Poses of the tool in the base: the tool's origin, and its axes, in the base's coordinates. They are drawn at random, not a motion.
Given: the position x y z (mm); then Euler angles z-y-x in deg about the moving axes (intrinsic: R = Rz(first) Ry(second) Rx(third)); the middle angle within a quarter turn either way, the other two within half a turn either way.
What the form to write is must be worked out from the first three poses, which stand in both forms.
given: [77 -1 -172 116.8 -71.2 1.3]
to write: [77 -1 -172 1.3 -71.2 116.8]
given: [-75 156 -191 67.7 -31.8 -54.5]
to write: [-75 156 -191 -54.5 -31.8 67.7]
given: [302 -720 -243 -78.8 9.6 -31.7]
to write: [302 -720 -243 -31.7 9.6 -78.8]
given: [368 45 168 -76.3 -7.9 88.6]
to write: [368 45 168 88.6 -7.9 -76.3]
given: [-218 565 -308 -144.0 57.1 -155.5]
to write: [-218 565 -308 -155.5 57.1 -144.0]
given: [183 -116 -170 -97.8 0.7 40.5]
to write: [183 -116 -170 40.5 0.7 -97.8]
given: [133 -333 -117 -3.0 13.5 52.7]
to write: [133 -333 -117 52.7 13.5 -3.0]
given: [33 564 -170 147.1 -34.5 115.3]
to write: [33 564 -170 115.3 -34.5 147.1]
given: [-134 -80 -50 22.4 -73.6 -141.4]
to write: [-134 -80 -50 -141.4 -73.6 22.4]
